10 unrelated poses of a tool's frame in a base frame.
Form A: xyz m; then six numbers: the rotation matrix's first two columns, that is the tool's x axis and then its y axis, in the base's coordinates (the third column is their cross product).
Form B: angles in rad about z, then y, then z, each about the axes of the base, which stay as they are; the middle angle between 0 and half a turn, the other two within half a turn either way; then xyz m. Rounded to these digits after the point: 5 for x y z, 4 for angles.
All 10 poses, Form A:
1: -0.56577 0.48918 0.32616 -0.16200 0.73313 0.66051 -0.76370 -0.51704 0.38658
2: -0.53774 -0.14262 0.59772 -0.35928 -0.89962 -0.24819 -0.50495 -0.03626 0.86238
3: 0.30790 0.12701 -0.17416 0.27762 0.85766 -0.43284 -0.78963 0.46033 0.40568
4: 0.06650 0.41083 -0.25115 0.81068 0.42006 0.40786 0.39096 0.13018 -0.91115
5: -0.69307 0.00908 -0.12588 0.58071 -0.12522 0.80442 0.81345 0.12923 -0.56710
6: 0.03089 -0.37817 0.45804 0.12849 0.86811 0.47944 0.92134 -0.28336 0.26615
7: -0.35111 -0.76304 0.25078 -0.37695 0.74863 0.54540 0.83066 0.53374 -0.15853
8: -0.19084 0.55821 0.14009 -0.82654 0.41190 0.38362 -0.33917 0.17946 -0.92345
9: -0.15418 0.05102 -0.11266 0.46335 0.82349 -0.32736 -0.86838 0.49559 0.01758
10: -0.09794 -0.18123 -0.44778 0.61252 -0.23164 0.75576 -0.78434 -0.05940 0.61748
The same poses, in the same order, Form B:
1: 2.6121 0.8715 -0.6154 -0.56577 0.48918 0.32616
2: 1.2906 2.0278 2.6353 -0.53774 -0.14262 0.59772
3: 0.7530 0.6351 0.3966 0.30790 0.12701 -0.17416
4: -1.9917 1.6295 2.0226 0.06650 0.41083 -0.25115
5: -2.5275 1.3930 1.6043 -0.69307 0.00908 -0.12588
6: 2.6348 2.5612 0.8378 0.03089 -0.37817 0.45804
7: -2.8587 2.5376 2.3767 -0.35111 -0.76304 0.25078
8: -1.9645 1.5794 -2.0367 -0.19084 0.55821 0.14009
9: 0.0536 0.3340 1.0015 -0.15418 0.05102 -0.11266
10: 2.4566 1.7906 -1.6715 -0.09794 -0.18123 -0.44778
